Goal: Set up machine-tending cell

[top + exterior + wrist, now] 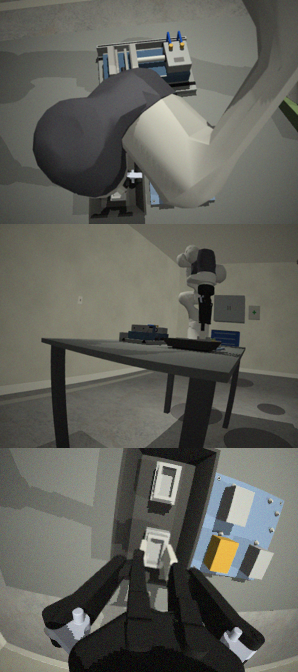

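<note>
My gripper is now 13 cm past the brass blank, 1 cm to the left of it and 6 cm above it. From my hand the other things lie so: work stop (3 cm behind, 31 cm to the right, 1 cm above); then moving jaw (6 cm behind, 36 cm to the right); then fixed jaw (35 cm to the right).
</note>
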